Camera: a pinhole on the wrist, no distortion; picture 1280 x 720 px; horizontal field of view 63.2 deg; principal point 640.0 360.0 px. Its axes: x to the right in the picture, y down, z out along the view. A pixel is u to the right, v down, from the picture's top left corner.
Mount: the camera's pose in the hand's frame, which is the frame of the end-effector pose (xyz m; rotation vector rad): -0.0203 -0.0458 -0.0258 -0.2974 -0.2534 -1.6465
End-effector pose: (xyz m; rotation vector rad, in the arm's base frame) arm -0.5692 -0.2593 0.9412 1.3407 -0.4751 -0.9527
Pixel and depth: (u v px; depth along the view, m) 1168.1 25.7 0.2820
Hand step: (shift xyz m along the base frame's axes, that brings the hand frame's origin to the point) -0.3080 -0.0807 0.0139
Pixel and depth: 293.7 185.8 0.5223
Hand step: -0.2618 -0.2041 0.3892
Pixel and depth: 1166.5 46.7 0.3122
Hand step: -0.3368 -0.0979 0.0185
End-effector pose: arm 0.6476 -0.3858 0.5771 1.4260 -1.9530 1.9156
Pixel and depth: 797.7 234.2 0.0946
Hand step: 0.0694 -0.0343 -0.0132
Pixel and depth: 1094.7 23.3 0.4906
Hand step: 0.4155 -0.3046 -0.1736
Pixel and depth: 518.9 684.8 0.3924
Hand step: 0.0324 -0.3554 -0.0891
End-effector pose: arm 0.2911 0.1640 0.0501 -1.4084 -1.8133 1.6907
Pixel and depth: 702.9 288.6 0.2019
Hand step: -0.1090 -0.1233 -0.0459
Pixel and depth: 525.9 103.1 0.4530
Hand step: -0.1654 -0.3415 -0.2062
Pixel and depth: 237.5 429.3 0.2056
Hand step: -0.0672 -0.0927 -0.1266
